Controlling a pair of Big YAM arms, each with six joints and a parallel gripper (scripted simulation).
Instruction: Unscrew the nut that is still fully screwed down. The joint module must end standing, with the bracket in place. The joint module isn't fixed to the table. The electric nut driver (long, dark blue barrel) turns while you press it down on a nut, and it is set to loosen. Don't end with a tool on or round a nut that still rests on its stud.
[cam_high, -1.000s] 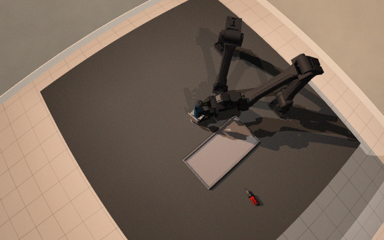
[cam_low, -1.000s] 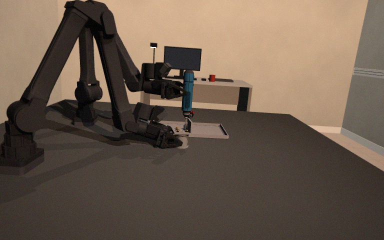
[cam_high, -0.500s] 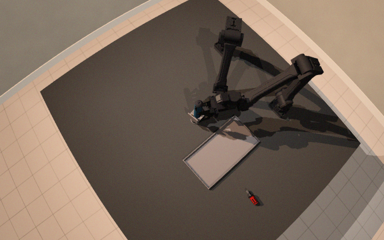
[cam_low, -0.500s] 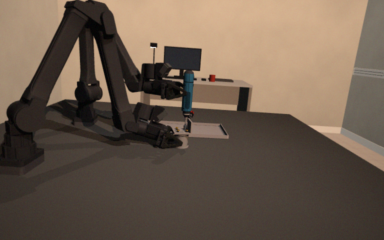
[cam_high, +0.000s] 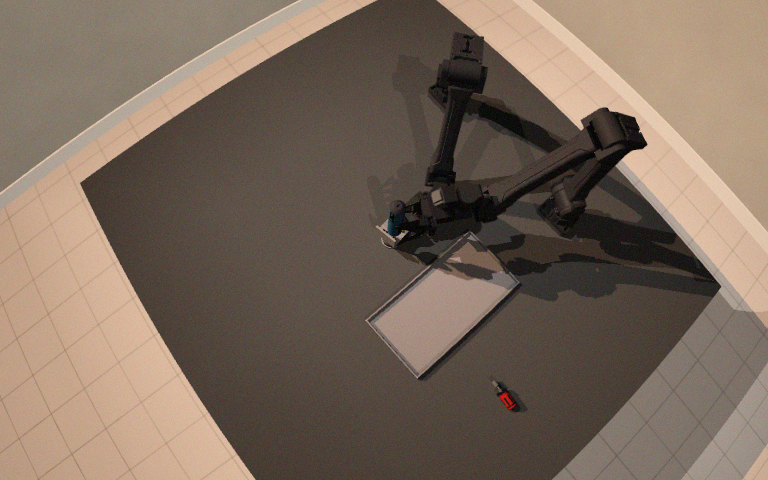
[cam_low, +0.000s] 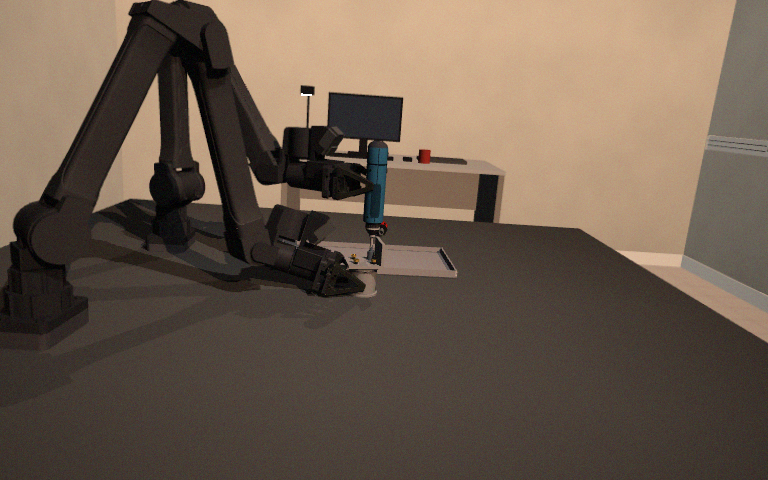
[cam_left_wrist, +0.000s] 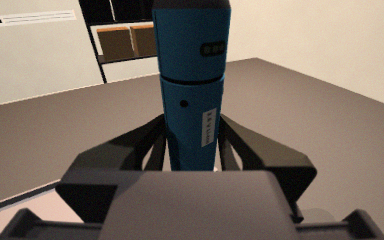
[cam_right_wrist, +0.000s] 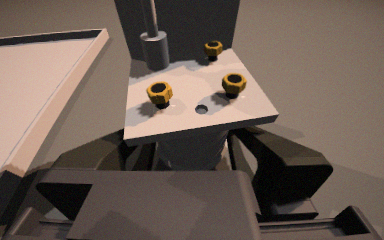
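Right now the joint module is 1 cm above my right hand. The rest, counted from my right hand: nut (5 cm above, 2 cm to the left, 2 cm ahead); grey bracket (5 cm above); tip (6 cm above, 2 cm to the left, 2 cm ahead).
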